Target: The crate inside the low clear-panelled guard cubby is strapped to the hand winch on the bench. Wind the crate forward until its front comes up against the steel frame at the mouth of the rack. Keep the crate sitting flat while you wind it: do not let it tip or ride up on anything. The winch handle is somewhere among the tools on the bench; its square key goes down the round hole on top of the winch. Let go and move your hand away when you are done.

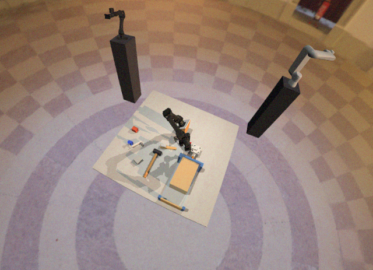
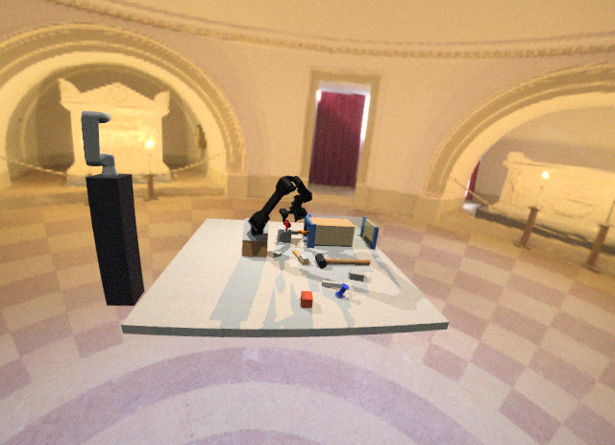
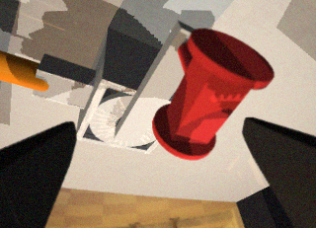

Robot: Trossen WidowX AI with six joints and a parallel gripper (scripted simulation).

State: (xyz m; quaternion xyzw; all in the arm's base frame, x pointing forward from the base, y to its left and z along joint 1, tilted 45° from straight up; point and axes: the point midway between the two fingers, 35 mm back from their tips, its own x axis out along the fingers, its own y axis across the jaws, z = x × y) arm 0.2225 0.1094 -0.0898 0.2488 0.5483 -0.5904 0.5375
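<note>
Now: the red knob 2 cm to the right of my gripper tip, 2 cm below it and 2 cm behind it. Round my gripper tip: winch: 12 cm below, 8 cm to the left, 3 cm behind; red-knobbed handle: 5 cm below, 2 cm to the left, 2 cm behind; frame: 14 cm ahead, 7 cm to the left, 5 cm below.
</note>
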